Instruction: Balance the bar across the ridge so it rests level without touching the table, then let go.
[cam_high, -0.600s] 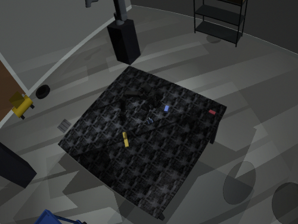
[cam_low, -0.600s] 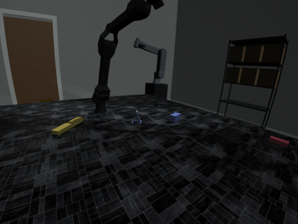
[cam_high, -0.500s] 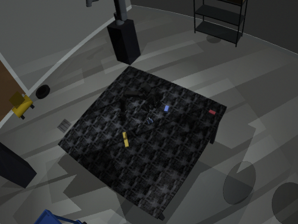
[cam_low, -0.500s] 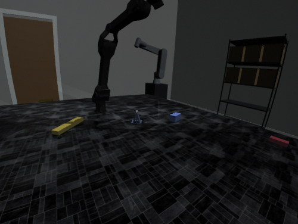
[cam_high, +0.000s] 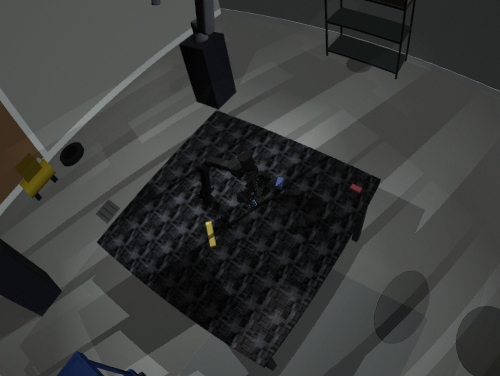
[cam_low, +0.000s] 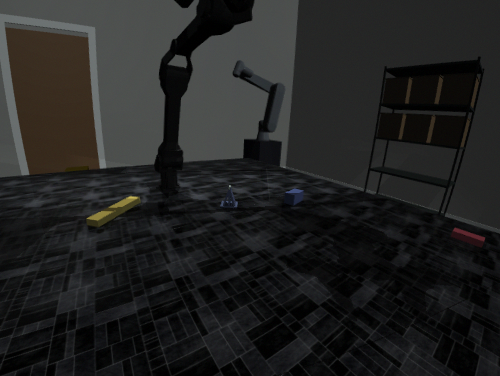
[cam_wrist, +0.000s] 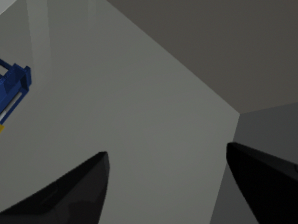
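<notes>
The yellow bar lies 48 cm below my gripper tip, 32 cm behind it and 8 cm to the right of it. From my gripper tip the other things lie so: red block: 61 cm to the left, 48 cm below, 24 cm ahead; blue cube: 47 cm below, 41 cm to the left, 17 cm behind.
</notes>
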